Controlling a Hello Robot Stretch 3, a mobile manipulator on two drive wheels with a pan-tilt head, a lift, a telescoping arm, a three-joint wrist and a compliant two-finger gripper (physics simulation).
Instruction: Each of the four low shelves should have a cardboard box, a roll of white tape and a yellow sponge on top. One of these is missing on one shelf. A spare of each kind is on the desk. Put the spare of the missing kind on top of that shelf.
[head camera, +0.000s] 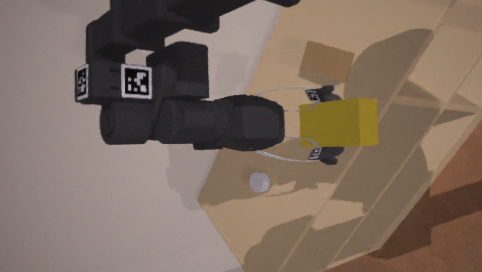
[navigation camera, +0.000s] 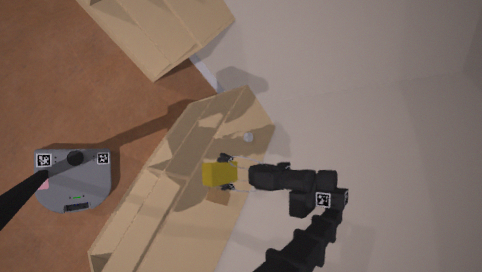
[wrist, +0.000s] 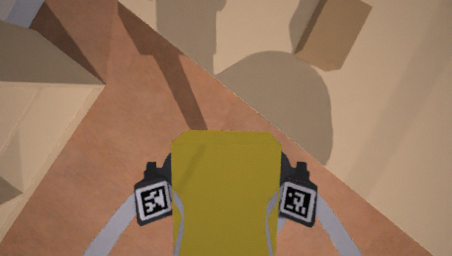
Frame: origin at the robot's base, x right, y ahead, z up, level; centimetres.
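Where they show: gripper, fingertip midpoint: (wrist: 226, 166); robot's base, origin of the base link: (navigation camera: 75, 157).
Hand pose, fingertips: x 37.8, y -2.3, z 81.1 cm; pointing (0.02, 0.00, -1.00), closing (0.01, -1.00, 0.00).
Things, the pixels of their centre, and the offset from my fingertips. Level surfaces: height alone.
- yellow sponge, body centre: (wrist: 225, 207) (head camera: 337, 124) (navigation camera: 220, 172) dx -2.0, dy +0.0, dz +2.8 cm
- low shelf, its level: dz -20.1 cm
- cardboard box, body centre: (wrist: 329, 33) (head camera: 326, 60) (navigation camera: 218, 196) dx +14.4, dy -14.7, dz -17.6 cm
- white tape, body centre: (head camera: 259, 182) (navigation camera: 248, 137) dx +37.6, dy +12.3, dz -18.9 cm
- brown floor, its level: dz -81.1 cm
My gripper (head camera: 330, 124) (navigation camera: 226, 172) (wrist: 226, 166) is shut on a yellow sponge (head camera: 350, 125) (navigation camera: 214, 175) (wrist: 225, 220), with one finger on each side. The sponge is raised and shows against a low shelf (head camera: 225, 185) (navigation camera: 192, 235) (wrist: 410, 165) in the head and navigation views; its exact height is hard to tell. On that shelf's top lie a cardboard box (head camera: 327, 61) (navigation camera: 218, 197) (wrist: 335, 35) and a roll of white tape (head camera: 259, 182) (navigation camera: 248, 136). In the navigation view the gripper partly covers the box. The desk does not show.
A second low shelf (navigation camera: 200, 25) (wrist: 45, 107) stands across a gap of brown floor (navigation camera: 50, 90) (wrist: 125, 120). A pale wall (head camera: 100, 210) (navigation camera: 375, 125) runs behind the first shelf. My base (navigation camera: 75, 182) stands on the floor on its other side.
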